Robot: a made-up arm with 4 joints.
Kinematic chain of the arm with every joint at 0, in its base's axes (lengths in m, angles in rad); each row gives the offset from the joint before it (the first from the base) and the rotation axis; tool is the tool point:
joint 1: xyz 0 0 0.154 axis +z
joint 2: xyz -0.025 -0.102 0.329 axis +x
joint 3: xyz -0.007 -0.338 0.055 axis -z
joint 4: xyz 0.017 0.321 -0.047 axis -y
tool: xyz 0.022 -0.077 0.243
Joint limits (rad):
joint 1: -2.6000..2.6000
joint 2: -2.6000..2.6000
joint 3: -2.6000..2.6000
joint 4: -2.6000..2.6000
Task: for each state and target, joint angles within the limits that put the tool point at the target. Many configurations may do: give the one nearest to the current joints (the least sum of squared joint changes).
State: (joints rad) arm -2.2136 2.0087 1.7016 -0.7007
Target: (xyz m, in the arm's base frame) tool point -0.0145 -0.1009 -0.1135
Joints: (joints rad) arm -2.1084 2.2106 2.3021 -0.1841
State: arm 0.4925 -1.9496 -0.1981 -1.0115
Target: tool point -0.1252 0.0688 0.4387
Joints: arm 0.5296 -2.0368 -0.6590 -0.4228
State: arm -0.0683 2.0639 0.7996 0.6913
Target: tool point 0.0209 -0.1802 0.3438
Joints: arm -0.0312 2.3713 0.8266 1.0204
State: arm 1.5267 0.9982 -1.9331 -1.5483
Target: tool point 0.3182 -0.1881 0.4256
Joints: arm 2.0078 0.8992 -1.6908 -1.3166
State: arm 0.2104 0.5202 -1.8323 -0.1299
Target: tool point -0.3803 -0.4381 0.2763
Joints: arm -0.2146 1.0465 -1.9751 -0.0693
